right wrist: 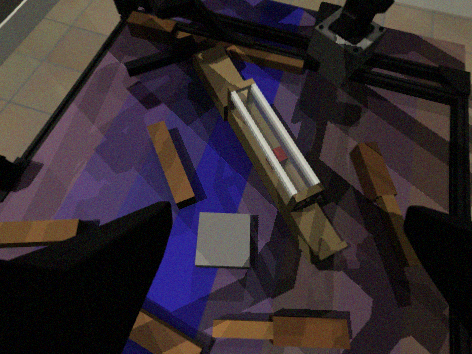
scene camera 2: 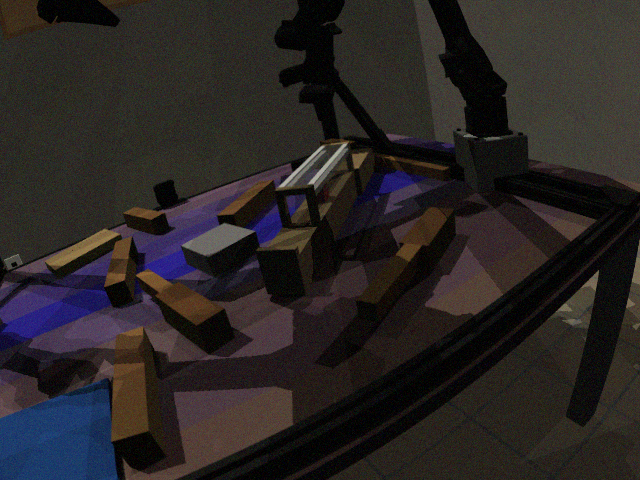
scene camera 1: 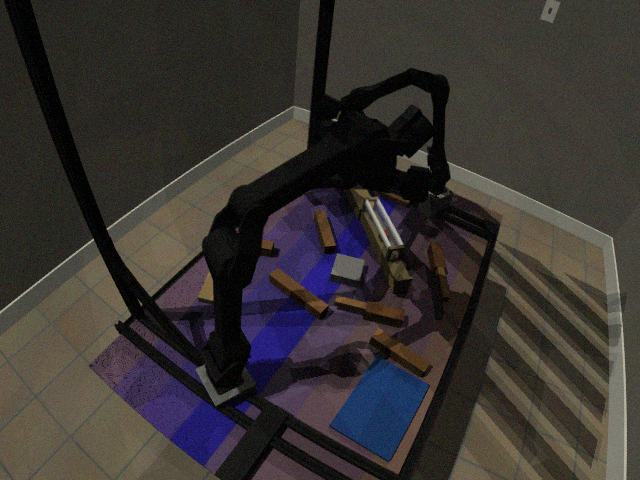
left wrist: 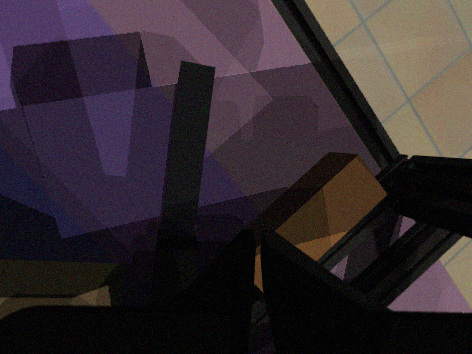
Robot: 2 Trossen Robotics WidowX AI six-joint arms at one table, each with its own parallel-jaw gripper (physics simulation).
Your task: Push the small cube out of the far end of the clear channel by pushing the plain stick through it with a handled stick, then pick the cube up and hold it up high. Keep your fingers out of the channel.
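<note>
The channel (right wrist: 287,136) has white rails on a long wooden base (scene camera 1: 400,279) (scene camera 2: 289,240) (right wrist: 322,232). The small red cube (scene camera 2: 324,195) (right wrist: 278,154) is inside it. Wood pieces with a thick and a thin part (scene camera 1: 385,312) (scene camera 2: 191,310) (right wrist: 310,332) lie about. My left gripper (left wrist: 256,241) is shut, with a thin gap and no thing seen between its tips. It is near a wooden block (left wrist: 340,195) and a dark stick (left wrist: 187,150) (right wrist: 160,59), beyond the channel's upper end in the right wrist view. My right gripper (right wrist: 285,214) is open and empty, high above the table. I cannot tell which piece is the plain stick.
A grey block (scene camera 1: 347,268) (scene camera 2: 219,246) (right wrist: 223,240) lies beside the base. A blue mat (scene camera 1: 382,408) (scene camera 2: 56,434) lies at the table's near end in scene camera 1. A plain wooden bar (scene camera 1: 324,229) (right wrist: 170,162) lies beside the channel. Black rails edge the table.
</note>
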